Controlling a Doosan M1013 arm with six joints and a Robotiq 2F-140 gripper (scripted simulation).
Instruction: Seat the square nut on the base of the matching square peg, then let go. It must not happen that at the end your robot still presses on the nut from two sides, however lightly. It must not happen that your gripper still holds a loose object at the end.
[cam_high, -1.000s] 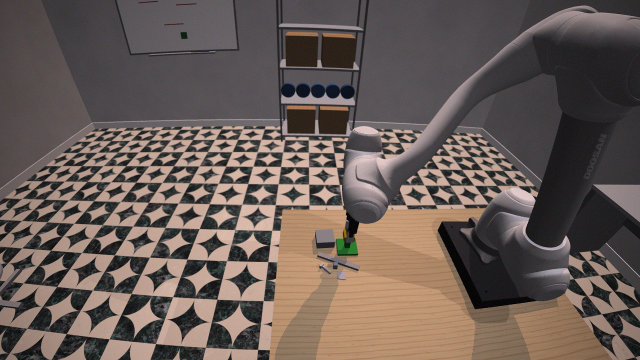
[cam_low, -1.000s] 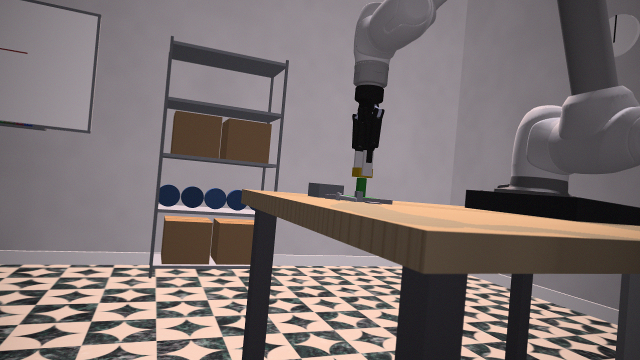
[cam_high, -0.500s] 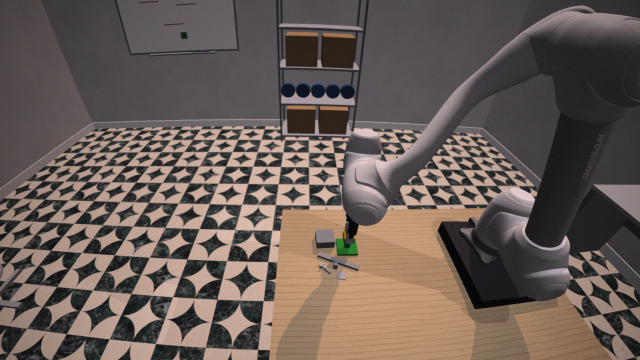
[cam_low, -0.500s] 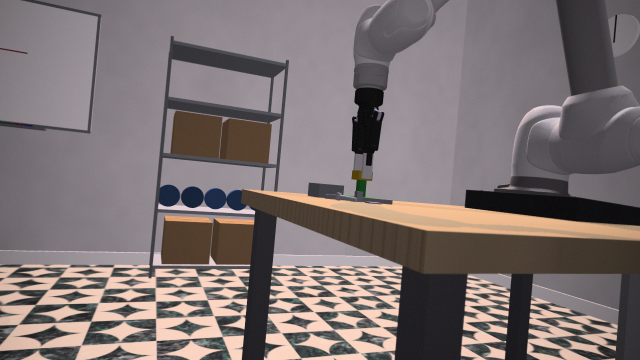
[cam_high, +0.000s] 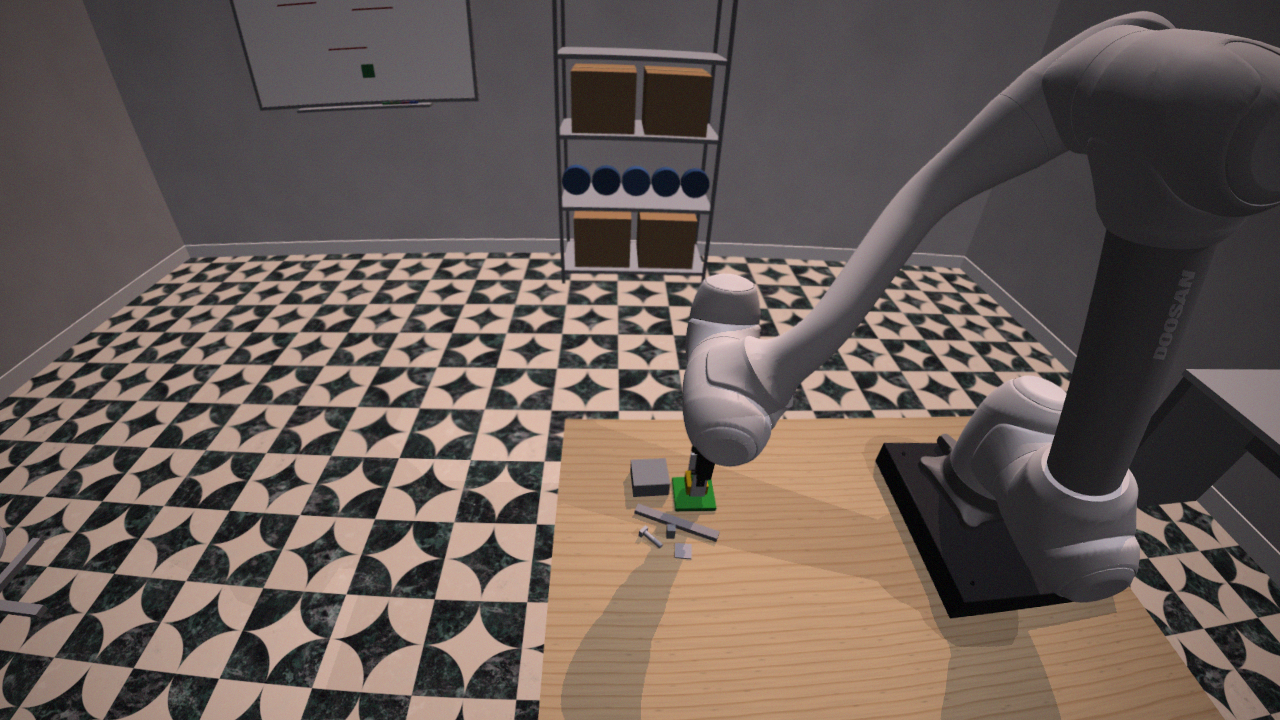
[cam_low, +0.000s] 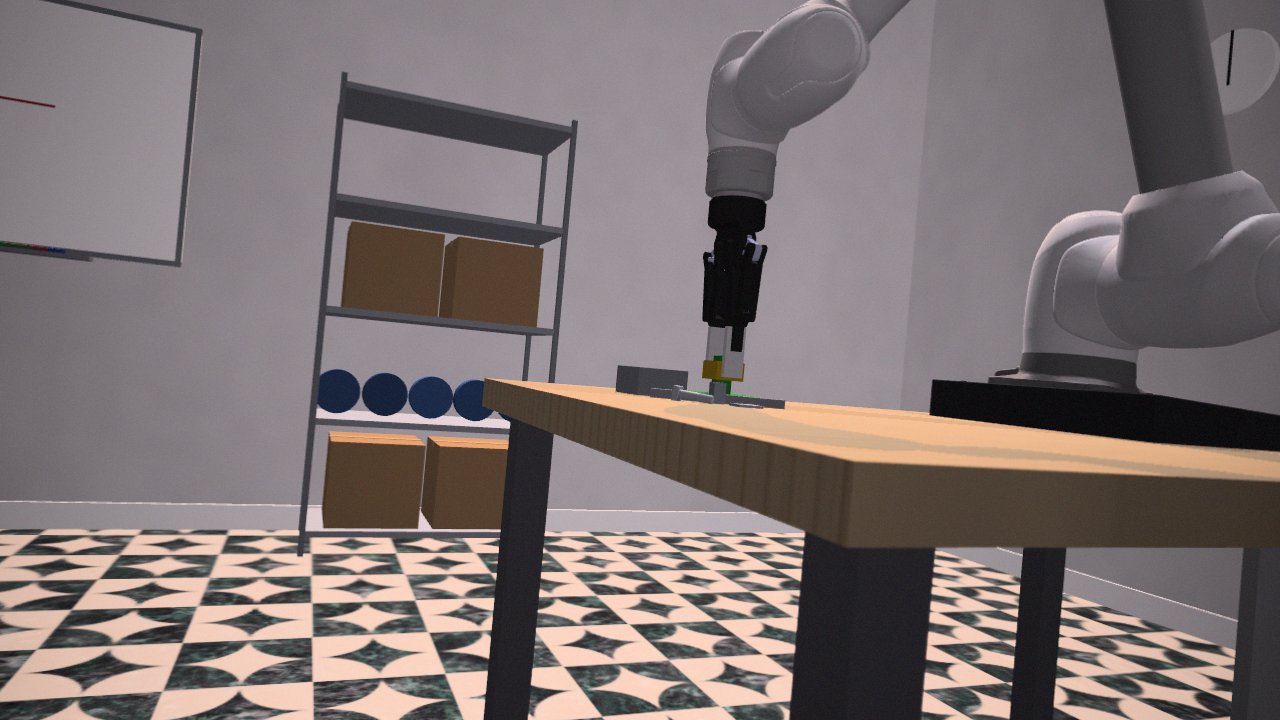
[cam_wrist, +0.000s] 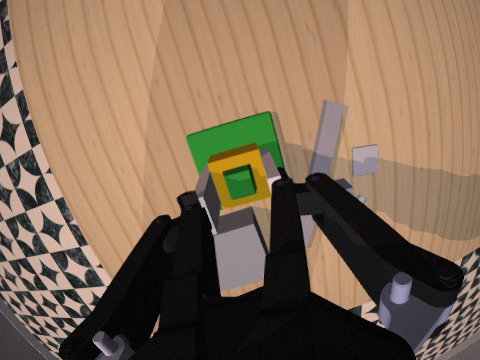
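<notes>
My gripper is now 5 cm short of the long grey bar, 6 cm to the right of it and 6 cm above it. Round my hand: grey block (8 cm ahead, 4 cm to the right, 5 cm below); bolt (11 cm ahead, 8 cm to the left, 6 cm below); square plate (5 cm ahead, 12 cm to the left, 6 cm below).
</notes>
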